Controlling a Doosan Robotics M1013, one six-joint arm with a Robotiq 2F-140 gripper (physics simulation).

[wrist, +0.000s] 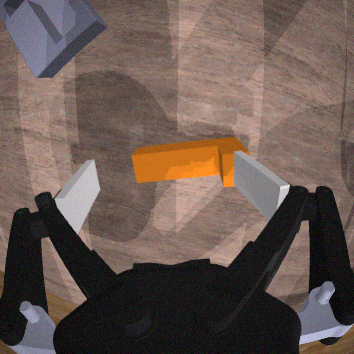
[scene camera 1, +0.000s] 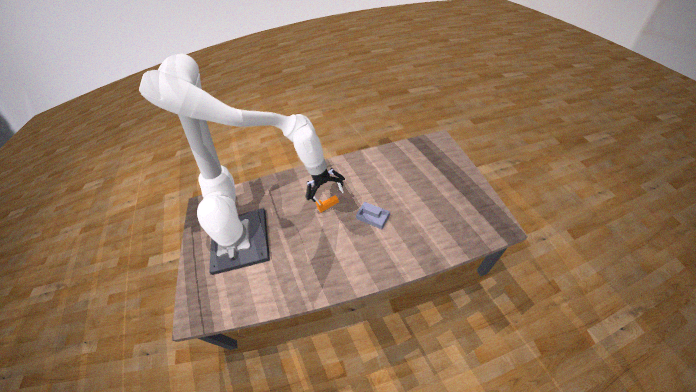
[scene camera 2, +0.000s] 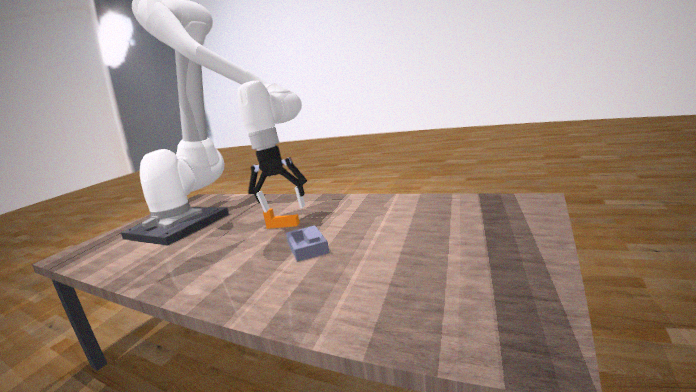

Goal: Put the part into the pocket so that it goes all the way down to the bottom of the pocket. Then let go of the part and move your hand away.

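Seen in the pictures: gripper, between the fingertips: (wrist: 162, 170) (scene camera 1: 330, 197) (scene camera 2: 284, 209); arm's base, origin of its link: (scene camera 1: 233, 238) (scene camera 2: 172, 218).
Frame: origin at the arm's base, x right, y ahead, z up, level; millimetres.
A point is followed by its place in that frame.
The orange L-shaped part (scene camera 1: 328, 203) @(x -51, y 512, z -2 mm) (scene camera 2: 283, 221) @(x -50, y 524, z -10 mm) (wrist: 175, 166) @(x -66, y 520, z -1 mm) lies on the table, its long bar flat and its short end standing up. My gripper (scene camera 1: 330, 196) @(x -61, y 531, z 30 mm) (scene camera 2: 284, 208) @(x -61, y 531, z 30 mm) (wrist: 162, 170) @(x -61, y 531, z 30 mm) is open and empty, pointing down low over the part. In the wrist view the right finger covers some of the raised end; whether it touches cannot be told. The left finger stands beyond the bar's far end. The blue-grey block with the pocket (scene camera 1: 372, 222) @(x 133, y 685, z -2 mm) (scene camera 2: 311, 251) @(x 139, y 750, z -12 mm) (wrist: 42, 52) @(x 34, y 679, z 5 mm) stands apart from the part; it is cut off at the wrist view's upper left.
The wooden table (scene camera 1: 425, 260) @(x 387, y 846, z -31 mm) (scene camera 2: 410, 300) @(x 274, y 1057, z -31 mm) bears everything. The arm's dark base plate (scene camera 1: 257, 252) @(x 120, y 122, z 1 mm) (scene camera 2: 167, 237) @(x 156, y 170, z -3 mm) lies at the left side of the table in both scene views. Shadows fall across the table top around the part.
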